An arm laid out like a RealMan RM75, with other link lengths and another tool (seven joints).
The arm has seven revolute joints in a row. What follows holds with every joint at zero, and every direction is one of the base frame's. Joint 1 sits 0.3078 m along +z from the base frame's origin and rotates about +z. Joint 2 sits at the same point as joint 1 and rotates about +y. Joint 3 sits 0.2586 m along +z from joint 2 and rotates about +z. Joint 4 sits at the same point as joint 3 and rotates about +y. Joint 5 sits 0.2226 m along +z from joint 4 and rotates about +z. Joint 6 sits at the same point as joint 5 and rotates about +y. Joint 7 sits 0.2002 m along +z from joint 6 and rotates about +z. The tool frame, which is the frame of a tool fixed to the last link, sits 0.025 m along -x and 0.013 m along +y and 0.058 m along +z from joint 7; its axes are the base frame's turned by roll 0, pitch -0.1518 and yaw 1.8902 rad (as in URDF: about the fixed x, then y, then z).
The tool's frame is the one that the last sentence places.
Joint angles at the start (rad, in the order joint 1, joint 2, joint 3, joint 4, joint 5, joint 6, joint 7): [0.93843, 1.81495, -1.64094, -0.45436, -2.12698, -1.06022, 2.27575]
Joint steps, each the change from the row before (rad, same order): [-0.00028, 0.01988, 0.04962, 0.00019, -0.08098, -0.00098, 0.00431]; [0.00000, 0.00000, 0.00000, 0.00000, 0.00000, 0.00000, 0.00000]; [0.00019, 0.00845, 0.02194, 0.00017, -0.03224, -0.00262, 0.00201]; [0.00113, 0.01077, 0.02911, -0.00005, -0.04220, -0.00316, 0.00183]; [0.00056, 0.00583, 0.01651, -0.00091, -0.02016, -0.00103, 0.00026]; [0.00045, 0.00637, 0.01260, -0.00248, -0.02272, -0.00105, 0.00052]
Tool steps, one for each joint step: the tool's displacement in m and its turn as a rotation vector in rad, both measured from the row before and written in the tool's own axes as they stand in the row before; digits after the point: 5 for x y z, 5 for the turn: [-0.00214, -0.00296, 0.00398, 0.00951, -0.02270, -0.00910]; [0.00000, 0.00000, 0.00000, 0.00000, 0.00000, 0.00000]; [-0.00019, -0.00130, 0.00145, 0.00485, -0.00662, -0.00206]; [-0.00030, -0.00116, 0.00161, 0.00524, -0.00902, -0.00363]; [0.00031, 0.00018, 0.00056, 0.00021, -0.00296, -0.00087]; [0.00027, -0.00041, 0.00090, 0.00210, -0.00597, -0.00586]
